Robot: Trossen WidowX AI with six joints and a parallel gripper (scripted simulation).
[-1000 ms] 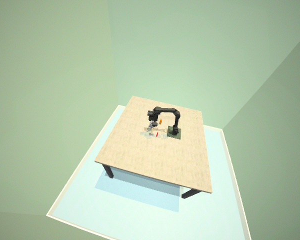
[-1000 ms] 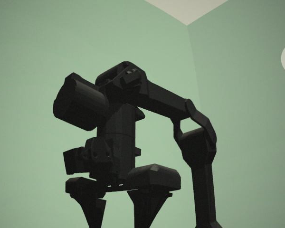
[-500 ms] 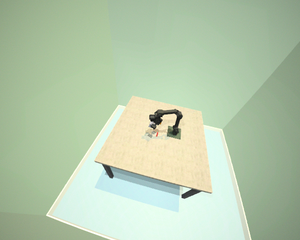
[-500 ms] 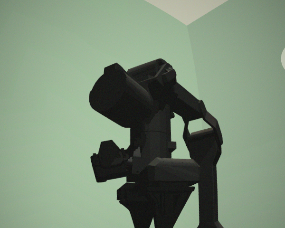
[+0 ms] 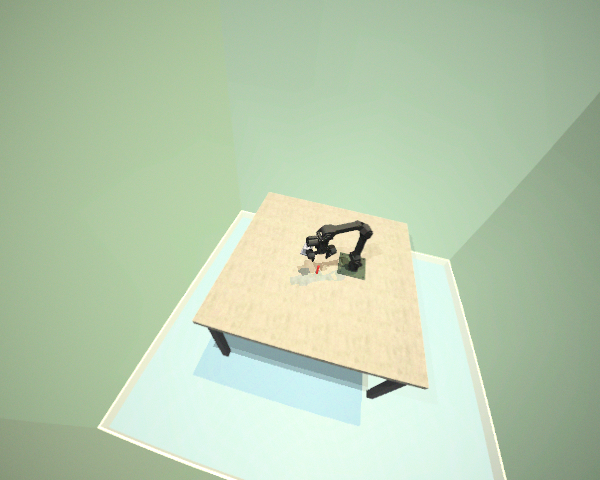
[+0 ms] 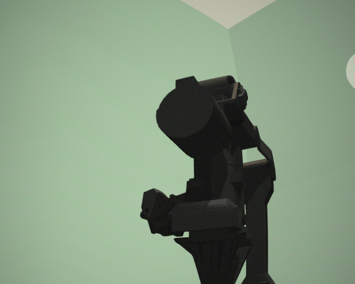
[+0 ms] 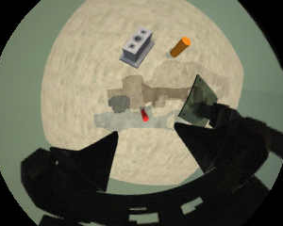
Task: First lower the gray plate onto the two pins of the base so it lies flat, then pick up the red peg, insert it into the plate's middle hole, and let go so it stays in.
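Now: gripper tip 100 mm above the red peg and 10 mm past it. Round my gripper tip: gray plate 180 mm to the right, 110 mm ahead, 100 mm below; then orange cylinder 240 mm to the right, 100 mm below.
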